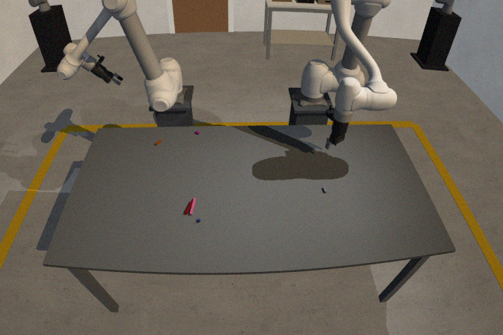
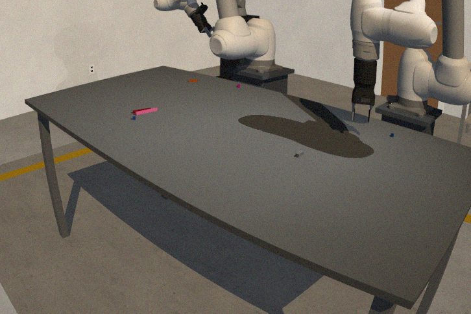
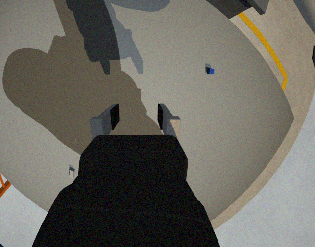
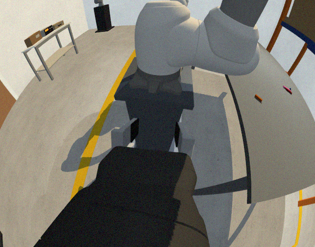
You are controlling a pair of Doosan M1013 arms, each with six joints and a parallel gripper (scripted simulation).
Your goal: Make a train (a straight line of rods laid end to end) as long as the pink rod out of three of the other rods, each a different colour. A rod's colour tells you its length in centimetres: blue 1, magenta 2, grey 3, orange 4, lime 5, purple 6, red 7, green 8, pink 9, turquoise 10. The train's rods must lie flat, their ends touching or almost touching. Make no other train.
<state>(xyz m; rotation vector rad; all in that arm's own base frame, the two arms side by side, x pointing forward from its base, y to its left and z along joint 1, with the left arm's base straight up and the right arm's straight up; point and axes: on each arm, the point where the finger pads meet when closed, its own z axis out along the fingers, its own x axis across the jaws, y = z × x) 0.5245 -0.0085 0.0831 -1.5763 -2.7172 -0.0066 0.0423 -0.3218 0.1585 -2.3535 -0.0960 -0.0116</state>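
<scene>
My left gripper is now 160 mm past the magenta rod, 710 mm to the left of it and 80 mm above it. The rest, counted from my left hand: red rod: 350 mm ahead, 690 mm to the right, 80 mm below; pink rod: 340 mm ahead, 670 mm to the right, 80 mm below; grey rod: 240 mm ahead, 60 mm to the right, 80 mm below.
</scene>
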